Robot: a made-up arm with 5 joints.
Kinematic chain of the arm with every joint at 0, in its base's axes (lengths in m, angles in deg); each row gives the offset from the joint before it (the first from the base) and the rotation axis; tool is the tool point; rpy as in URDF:
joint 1: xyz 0.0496 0 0.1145 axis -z
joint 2: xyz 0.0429 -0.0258 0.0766 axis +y
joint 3: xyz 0.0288 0 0.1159 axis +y
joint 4: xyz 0.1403 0 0.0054 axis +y
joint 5: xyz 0.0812 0.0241 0 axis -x
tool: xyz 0 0 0 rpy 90 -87.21 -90
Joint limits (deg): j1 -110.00..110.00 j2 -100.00..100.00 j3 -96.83..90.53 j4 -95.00..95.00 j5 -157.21..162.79
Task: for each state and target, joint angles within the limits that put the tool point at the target. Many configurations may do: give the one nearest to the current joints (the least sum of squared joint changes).
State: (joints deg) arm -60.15 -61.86 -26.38 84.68 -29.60
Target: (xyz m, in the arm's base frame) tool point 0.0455 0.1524 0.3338
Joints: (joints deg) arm -92.18 -37.79 -2.20 88.51 -29.60
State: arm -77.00 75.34 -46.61 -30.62 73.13
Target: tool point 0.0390 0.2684 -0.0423
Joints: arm -92.62 100.00 -32.85 -21.86 73.13
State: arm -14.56 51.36 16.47 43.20 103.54
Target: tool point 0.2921 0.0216 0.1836
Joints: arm -5.49 8.54 9.86 57.32 103.54
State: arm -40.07 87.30 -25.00 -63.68 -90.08
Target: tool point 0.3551 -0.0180 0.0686
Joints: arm 3.05 83.18 -18.63 -76.42 -90.08
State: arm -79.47 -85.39 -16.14 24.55 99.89
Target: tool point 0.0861 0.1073 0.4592
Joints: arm -72.07 -47.71 -9.65 21.35 99.89
